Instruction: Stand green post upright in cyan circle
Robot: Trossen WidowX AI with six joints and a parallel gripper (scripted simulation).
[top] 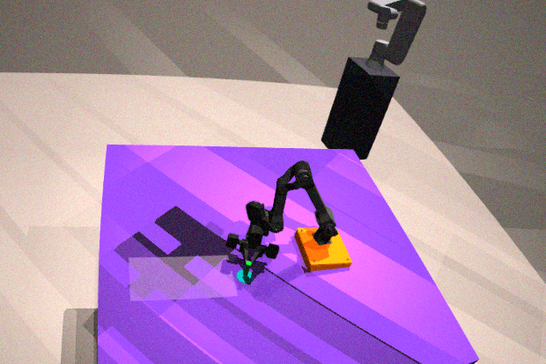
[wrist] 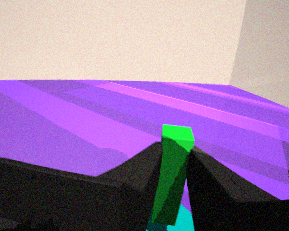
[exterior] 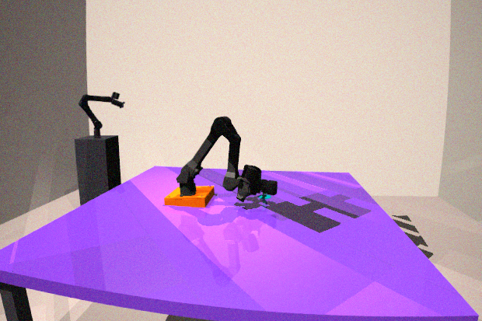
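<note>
My gripper tip is 20 mm above the green post. From my gripper tip the other things lie so: cyan circle 70 mm below.
</note>
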